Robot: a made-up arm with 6 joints. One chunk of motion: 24 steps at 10 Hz.
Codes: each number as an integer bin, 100 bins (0 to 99) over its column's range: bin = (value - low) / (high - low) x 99, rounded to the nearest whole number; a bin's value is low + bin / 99 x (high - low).
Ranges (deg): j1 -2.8..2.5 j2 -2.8..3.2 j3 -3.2..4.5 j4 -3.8..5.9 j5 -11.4..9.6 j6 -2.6..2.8
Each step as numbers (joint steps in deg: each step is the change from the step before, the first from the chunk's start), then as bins.
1 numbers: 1.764 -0.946 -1.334 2.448 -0.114 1.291
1 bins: 85 31 24 64 53 71
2 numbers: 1.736 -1.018 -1.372 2.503 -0.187 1.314
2 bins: 85 29 24 64 53 72
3 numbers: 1.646 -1.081 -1.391 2.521 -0.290 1.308
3 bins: 83 28 23 65 52 72
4 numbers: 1.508 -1.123 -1.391 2.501 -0.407 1.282
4 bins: 80 28 23 64 52 71
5 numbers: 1.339 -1.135 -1.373 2.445 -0.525 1.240
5 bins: 77 27 23 64 51 70
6 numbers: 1.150 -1.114 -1.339 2.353 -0.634 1.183
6 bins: 74 28 24 63 51 69
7 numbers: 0.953 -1.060 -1.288 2.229 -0.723 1.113
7 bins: 70 29 25 62 50 68
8 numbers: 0.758 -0.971 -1.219 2.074 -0.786 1.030
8 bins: 66 30 25 60 50 67
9 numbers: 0.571 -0.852 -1.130 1.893 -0.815 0.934
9 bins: 63 32 27 58 50 65
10 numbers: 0.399 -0.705 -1.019 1.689 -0.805 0.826
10 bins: 60 35 28 56 50 63
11 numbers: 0.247 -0.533 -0.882 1.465 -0.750 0.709
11 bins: 57 37 30 54 50 61
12 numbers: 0.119 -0.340 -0.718 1.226 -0.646 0.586
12 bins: 55 41 32 51 51 58
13 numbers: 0.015 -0.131 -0.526 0.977 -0.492 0.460
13 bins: 53 44 34 49 51 56
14 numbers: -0.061 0.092 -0.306 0.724 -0.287 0.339
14 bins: 51 48 37 46 52 54
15 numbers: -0.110 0.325 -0.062 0.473 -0.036 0.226
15 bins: 50 52 40 44 54 52
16 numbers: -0.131 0.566 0.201 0.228 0.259 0.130
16 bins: 50 56 44 41 55 50
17 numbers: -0.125 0.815 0.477 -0.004 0.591 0.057
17 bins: 50 60 47 39 57 49
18 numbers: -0.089 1.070 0.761 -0.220 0.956 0.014
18 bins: 51 64 51 37 58 48
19 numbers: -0.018 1.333 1.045 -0.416 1.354 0.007
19 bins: 52 68 55 35 60 48
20 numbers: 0.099 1.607 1.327 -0.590 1.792 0.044
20 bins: 54 73 58 33 62 48
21 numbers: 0.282 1.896 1.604 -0.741 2.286 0.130
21 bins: 58 77 62 31 65 50
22 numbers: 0.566 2.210 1.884 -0.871 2.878 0.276
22 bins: 63 83 65 30 67 53
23 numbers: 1.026 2.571 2.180 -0.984 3.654 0.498
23 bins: 71 89 69 29 71 57
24 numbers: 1.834 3.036 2.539 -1.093 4.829 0.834
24 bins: 87 96 74 28 77 63
